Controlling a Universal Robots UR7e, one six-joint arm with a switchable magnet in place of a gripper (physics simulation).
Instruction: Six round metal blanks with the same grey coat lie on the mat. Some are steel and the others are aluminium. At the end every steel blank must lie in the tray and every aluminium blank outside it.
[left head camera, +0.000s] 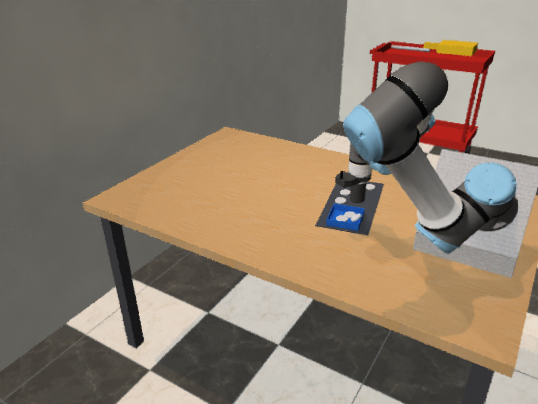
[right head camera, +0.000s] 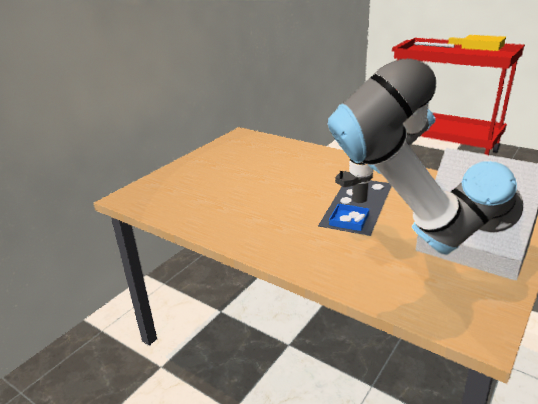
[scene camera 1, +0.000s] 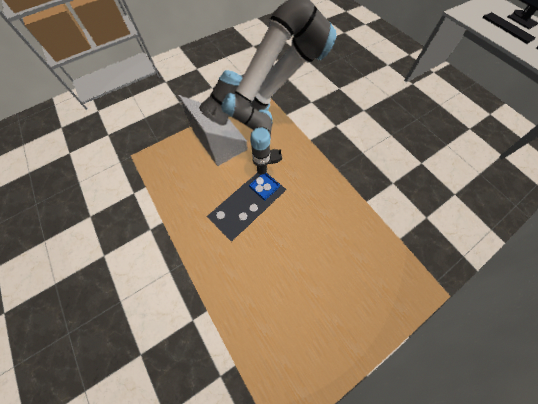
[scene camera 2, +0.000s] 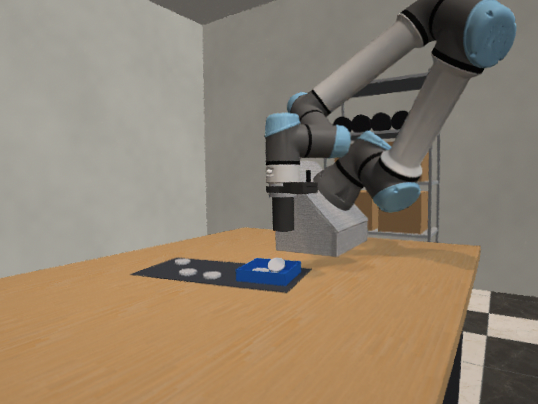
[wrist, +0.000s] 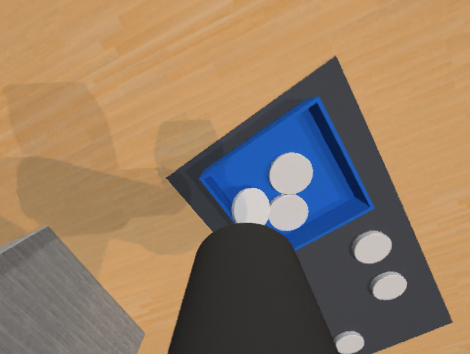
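Note:
My magnet (scene camera 2: 283, 230) (scene camera 1: 261, 172) (wrist: 247, 229) hangs well above the blue tray (scene camera 2: 260, 279) (scene camera 1: 270, 195) (wrist: 255, 152), towards its robot-base side, with a bare lower end. Three pale blanks are in the tray. Two, the first blank (wrist: 291, 173) and the second blank (wrist: 288, 212), lie flat; the third blank (wrist: 251, 206) (scene camera 2: 276, 265) is tilted up. Outside the tray, on the mat (scene camera 2: 160, 272) (scene camera 1: 232, 230), lie a near blank (wrist: 372, 247) (scene camera 1: 254, 207), a middle blank (wrist: 389, 286) (scene camera 1: 243, 216) and a far blank (wrist: 350, 342) (scene camera 1: 220, 215). Steel and aluminium look alike.
The grey base block (scene camera 2: 310, 235) (wrist: 60, 295) stands on the wooden table (scene camera 1: 310, 280) behind the mat. A red cart (left head camera: 425, 57) (right head camera: 450, 54) with a yellow object (left head camera: 457, 48) stands beyond the table. A shelf unit and a desk (scene camera 1: 480, 30) stand away from it.

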